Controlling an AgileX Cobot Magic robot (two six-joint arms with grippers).
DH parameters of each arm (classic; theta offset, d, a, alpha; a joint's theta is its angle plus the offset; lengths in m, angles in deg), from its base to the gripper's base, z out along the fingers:
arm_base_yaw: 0 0.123 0 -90
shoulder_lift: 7.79 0 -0.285 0
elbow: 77.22 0 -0.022 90
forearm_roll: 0 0.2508 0 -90
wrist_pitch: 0 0 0.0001 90
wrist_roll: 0 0.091 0 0
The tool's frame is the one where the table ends.
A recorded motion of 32 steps. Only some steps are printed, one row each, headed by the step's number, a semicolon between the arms.
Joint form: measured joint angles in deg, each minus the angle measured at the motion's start. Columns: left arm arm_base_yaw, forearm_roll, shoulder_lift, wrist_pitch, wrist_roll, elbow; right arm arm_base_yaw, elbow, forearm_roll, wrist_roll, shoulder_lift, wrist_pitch.
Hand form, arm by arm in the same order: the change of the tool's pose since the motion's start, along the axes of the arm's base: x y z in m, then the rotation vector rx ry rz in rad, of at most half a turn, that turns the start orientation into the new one. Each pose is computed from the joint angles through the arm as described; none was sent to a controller.
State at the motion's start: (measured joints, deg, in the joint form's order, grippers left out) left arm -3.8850 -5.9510 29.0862 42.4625 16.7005 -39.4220; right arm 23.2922 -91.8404 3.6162 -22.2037 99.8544 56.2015
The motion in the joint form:
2: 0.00 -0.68 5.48 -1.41 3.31 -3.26; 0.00 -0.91 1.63 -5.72 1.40 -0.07
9: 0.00 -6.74 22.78 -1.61 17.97 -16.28; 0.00 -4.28 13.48 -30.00 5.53 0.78
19: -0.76 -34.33 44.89 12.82 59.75 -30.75; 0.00 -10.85 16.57 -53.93 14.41 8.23
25: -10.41 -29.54 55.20 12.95 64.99 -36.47; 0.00 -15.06 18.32 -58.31 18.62 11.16
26: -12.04 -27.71 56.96 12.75 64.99 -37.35; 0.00 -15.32 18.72 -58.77 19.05 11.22
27: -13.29 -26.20 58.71 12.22 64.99 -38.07; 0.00 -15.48 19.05 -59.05 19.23 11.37
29: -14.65 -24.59 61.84 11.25 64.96 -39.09; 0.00 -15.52 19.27 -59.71 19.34 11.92
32: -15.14 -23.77 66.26 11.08 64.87 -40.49; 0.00 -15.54 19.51 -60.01 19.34 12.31
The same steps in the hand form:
2: 0.0199 -0.0019 0.0107 0.0396 0.0074 -0.0268; 0.0048 0.0044 -0.0045 -0.0209 -0.0080 0.0840
9: 0.0878 -0.0127 0.0420 0.1597 0.0410 -0.1719; 0.0145 0.0255 -0.0135 -0.0095 -0.0518 0.4336
19: 0.1693 -0.0571 0.0360 0.2405 0.0963 -0.7749; 0.0353 0.0408 -0.0487 -0.1222 -0.0309 0.8349
25: 0.2012 -0.1063 0.0106 0.3829 0.1363 -1.0016; 0.0460 0.0488 -0.0608 -0.1121 -0.0129 0.9192
26: 0.2060 -0.1147 0.0044 0.4152 0.1518 -1.0293; 0.0471 0.0498 -0.0627 -0.1072 -0.0123 0.9260
27: 0.2115 -0.1217 -0.0024 0.4421 0.1649 -1.0473; 0.0473 0.0505 -0.0632 -0.1025 -0.0118 0.9308
29: 0.2221 -0.1310 -0.0158 0.4686 0.1907 -1.0661; 0.0467 0.0507 -0.0639 -0.1010 -0.0064 0.9446
32: 0.2373 -0.1383 -0.0359 0.4730 0.2435 -1.0833; 0.0460 0.0508 -0.0638 -0.0976 -0.0028 0.9517

